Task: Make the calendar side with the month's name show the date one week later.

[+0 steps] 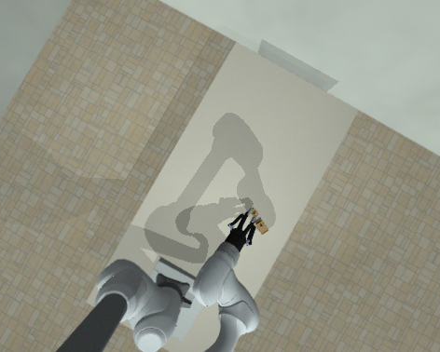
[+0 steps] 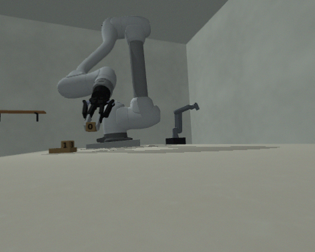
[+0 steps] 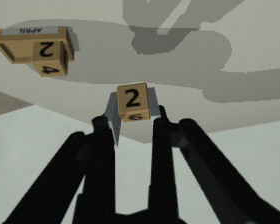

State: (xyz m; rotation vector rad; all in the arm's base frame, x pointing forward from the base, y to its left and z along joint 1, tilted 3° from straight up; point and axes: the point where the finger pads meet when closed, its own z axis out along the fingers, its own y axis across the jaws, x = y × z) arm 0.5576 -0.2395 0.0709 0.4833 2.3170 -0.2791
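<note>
Right now my hand is 50 mm past the tray, 90 mm to the left of it and 100 mm above it. Round my hand: wooden cube (20 mm ahead, 10 mm to the right, 20 mm below).
</note>
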